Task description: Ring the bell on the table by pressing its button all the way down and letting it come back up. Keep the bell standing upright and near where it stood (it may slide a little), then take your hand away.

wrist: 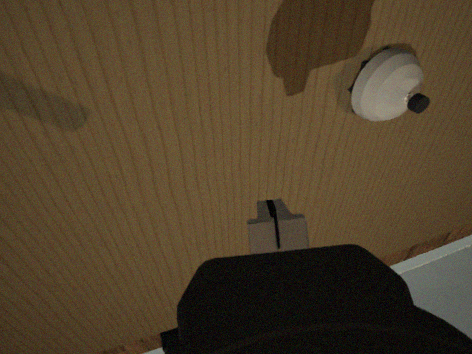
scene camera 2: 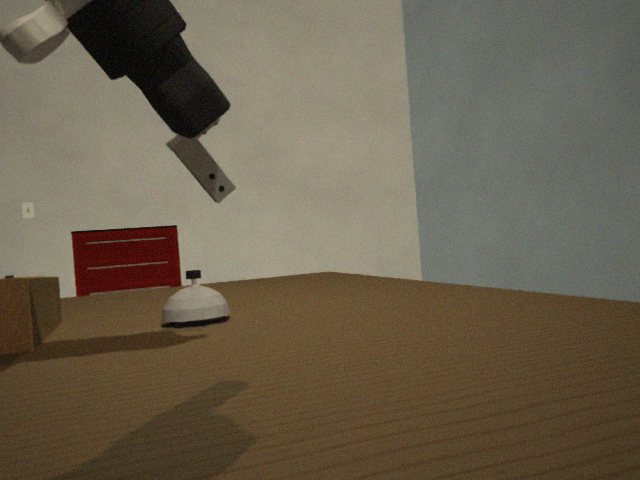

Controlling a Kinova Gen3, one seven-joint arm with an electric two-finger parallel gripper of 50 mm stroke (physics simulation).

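Note:
The bell has a pale grey dome on a black base and stands upright on the table. Its black button stands up on a short stem above the dome. My gripper is shut with nothing between the fingers. It is tilted and hangs well above the table, higher than the bell in the scene view and apart from it. In the wrist view the bell is at the upper right, away from the fingertips.
A wooden block-like box stands on the table left of the bell in the scene view. A red drawer cabinet is behind the table. Shadows of the arm fall on the table. The table's edge shows at the lower right of the wrist view.

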